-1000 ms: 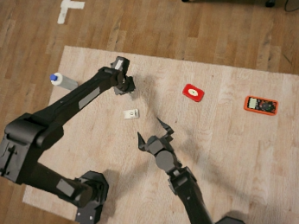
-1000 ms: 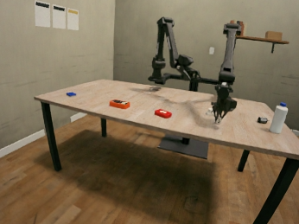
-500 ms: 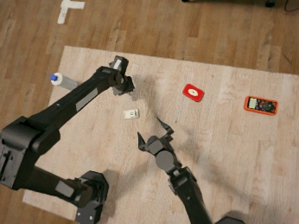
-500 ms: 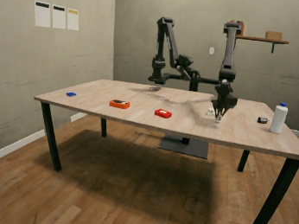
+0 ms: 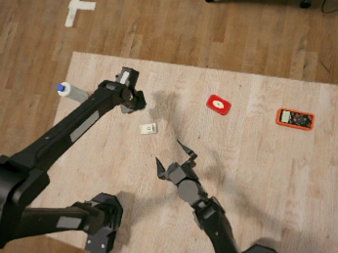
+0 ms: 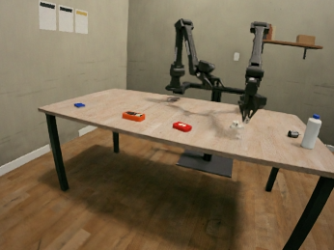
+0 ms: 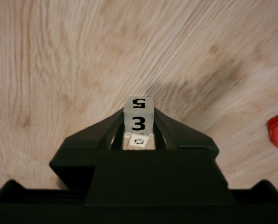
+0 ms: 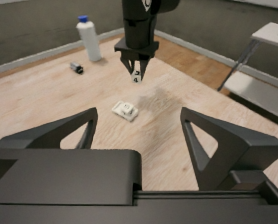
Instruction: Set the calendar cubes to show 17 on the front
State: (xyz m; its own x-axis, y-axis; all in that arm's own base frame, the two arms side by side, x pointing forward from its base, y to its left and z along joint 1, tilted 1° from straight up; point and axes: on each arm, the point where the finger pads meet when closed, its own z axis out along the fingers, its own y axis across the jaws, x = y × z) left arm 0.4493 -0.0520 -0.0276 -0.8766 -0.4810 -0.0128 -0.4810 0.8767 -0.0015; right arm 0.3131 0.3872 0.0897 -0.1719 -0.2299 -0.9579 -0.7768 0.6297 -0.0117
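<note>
The white tray is 80 mm behind my left hand, 40 mm to the right of it and 80 mm below it. From my left hand the other things lie so: blue item (100 mm ahead, 1100 mm to the right, 70 mm below); red flat object (80 mm ahead, 310 mm to the right, 70 mm below).
</note>
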